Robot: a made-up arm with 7 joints. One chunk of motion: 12 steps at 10 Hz.
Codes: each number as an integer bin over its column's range. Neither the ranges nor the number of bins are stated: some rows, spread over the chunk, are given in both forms.
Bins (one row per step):
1: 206 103 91 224 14 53
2: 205 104 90 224 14 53
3: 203 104 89 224 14 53
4: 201 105 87 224 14 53
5: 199 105 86 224 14 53
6: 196 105 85 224 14 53
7: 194 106 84 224 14 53
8: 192 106 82 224 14 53
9: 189 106 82 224 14 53
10: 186 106 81 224 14 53
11: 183 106 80 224 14 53
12: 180 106 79 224 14 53
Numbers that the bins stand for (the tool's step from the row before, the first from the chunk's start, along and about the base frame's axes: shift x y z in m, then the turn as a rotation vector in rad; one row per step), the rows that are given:
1: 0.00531 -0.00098 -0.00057 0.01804 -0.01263 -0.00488
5: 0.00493 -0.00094 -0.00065 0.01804 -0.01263 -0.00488
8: 0.00454 -0.00092 -0.00071 0.01804 -0.01263 -0.00488
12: 0.00388 -0.00092 -0.00076 0.01804 -0.01263 -0.00488
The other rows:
2: 0.00525 -0.00096 -0.00059 0.01804 -0.01263 -0.00488
3: 0.00515 -0.00096 -0.00060 0.01804 -0.01263 -0.00488
4: 0.00504 -0.00094 -0.00064 0.01804 -0.01263 -0.00488
6: 0.00476 -0.00094 -0.00067 0.01804 -0.01263 -0.00488
7: 0.00465 -0.00092 -0.00068 0.01804 -0.01263 -0.00488
9: 0.00438 -0.00092 -0.00071 0.01804 -0.01263 -0.00488
10: 0.00421 -0.00092 -0.00073 0.01804 -0.01263 -0.00488
11: 0.00405 -0.00092 -0.00075 0.01804 -0.01263 -0.00488

